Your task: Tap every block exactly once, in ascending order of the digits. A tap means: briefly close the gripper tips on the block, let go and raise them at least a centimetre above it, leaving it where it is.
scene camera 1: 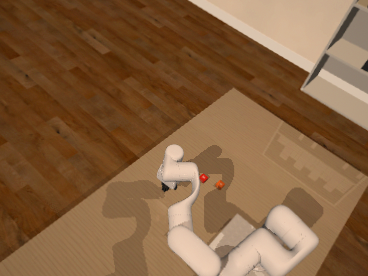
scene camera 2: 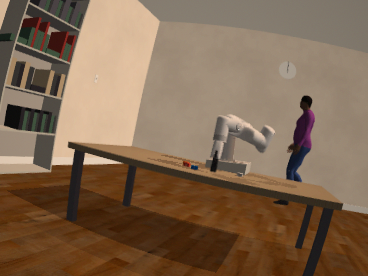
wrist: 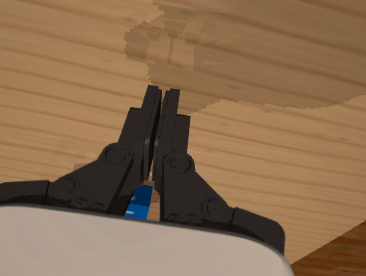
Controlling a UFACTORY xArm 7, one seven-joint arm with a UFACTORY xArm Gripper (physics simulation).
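Observation:
My gripper (scene camera 1: 165, 188) (scene camera 2: 214, 170) (wrist: 162, 108) is shut and empty, its tips low over the table. A blue block (scene camera 2: 194, 167) (wrist: 139, 201) sits on the table; in the wrist view part of it shows through the gap between the finger linkages, below the tips, and its digit is hidden. The blue block does not show in scene camera 1. A red block (scene camera 1: 203, 178) (scene camera 2: 186, 164) and an orange block (scene camera 1: 220, 185) sit close together, to the right of the gripper in scene camera 1. Their digits are too small to read.
The wooden table (scene camera 1: 75, 240) (scene camera 2: 115, 152) carries the arm's pale base (scene camera 1: 239, 227) (scene camera 2: 244, 167). A small light-grey object (scene camera 2: 240, 174) lies near the base in scene camera 2. A bookshelf (scene camera 2: 60, 112) stands at the left, and a person (scene camera 2: 303, 132) stands behind the table.

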